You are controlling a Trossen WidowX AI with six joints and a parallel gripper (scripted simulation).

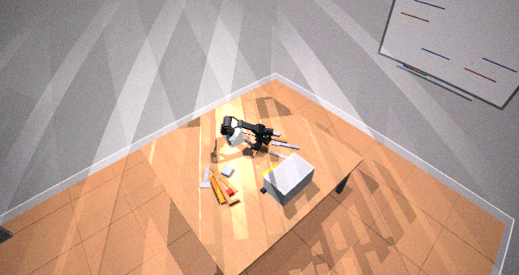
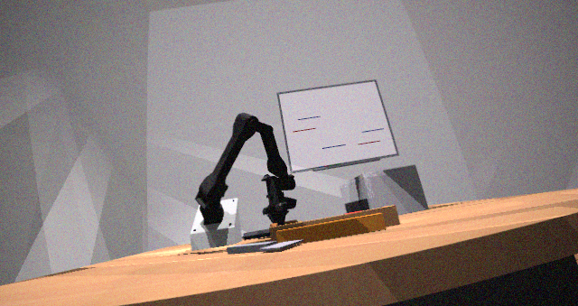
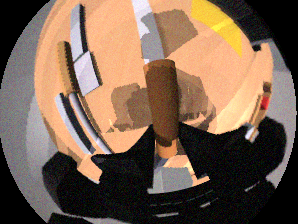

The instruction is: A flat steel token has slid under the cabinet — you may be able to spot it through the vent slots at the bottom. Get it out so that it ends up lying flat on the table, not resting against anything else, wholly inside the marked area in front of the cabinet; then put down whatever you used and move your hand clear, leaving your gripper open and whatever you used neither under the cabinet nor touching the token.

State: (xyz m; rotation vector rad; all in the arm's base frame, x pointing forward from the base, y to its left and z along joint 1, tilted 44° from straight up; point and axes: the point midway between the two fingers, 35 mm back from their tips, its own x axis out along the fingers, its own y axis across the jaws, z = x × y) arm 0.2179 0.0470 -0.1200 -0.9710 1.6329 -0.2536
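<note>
Now: gripper tip 40 mm short of the grey block, 330 mm to the left of it and 10 mm below it. Round my gripper tip: thin wooden stick (60 mm ahead, 390 mm to the right); then red block (200 mm ahead, 410 mm to the right, 10 mm above); then grey bar (80 mm behind, 180 mm to the left).
</note>
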